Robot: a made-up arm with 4 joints.
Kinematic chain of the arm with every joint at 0, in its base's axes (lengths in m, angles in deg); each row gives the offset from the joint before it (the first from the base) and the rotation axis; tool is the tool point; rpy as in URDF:
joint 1: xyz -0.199 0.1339 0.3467 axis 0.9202 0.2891 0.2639
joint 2: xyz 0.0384 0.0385 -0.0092 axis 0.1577 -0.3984 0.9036
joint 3: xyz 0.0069 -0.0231 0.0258 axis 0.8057 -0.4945 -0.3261
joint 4: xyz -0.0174 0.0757 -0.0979 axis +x
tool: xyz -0.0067 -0.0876 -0.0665 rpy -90 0 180
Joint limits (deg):
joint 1: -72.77..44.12
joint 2: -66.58..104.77
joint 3: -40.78..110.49
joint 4: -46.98..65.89
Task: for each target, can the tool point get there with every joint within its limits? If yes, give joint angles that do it. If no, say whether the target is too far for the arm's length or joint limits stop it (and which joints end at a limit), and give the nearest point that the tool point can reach.
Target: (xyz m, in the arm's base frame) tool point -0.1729 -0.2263 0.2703
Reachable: no: too far | nearest point -0.1648 -0.0696 0.3063 | short by 0.161 m
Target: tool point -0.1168 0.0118 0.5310
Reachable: no: joint limits stop it (at a limit: joint 1, joint 3) | nearest point -0.1220 0.0264 0.4231 | short by 0.109 m
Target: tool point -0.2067 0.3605 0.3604
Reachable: yes | joints 3.22 56.08 65.94 41.58
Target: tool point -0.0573 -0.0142 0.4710
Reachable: no: joint limits stop it (at a limit: joint 1, joint 3) | nearest point -0.0787 0.0079 0.4104 | short by 0.068 m
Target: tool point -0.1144 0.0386 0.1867
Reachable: yes | joints -54.86 -16.50 9.59 38.89
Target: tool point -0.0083 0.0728 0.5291
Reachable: no: joint limits stop it (at a limit: joint 1, joint 2) | nearest point -0.0099 0.1039 0.4888 | short by 0.051 m
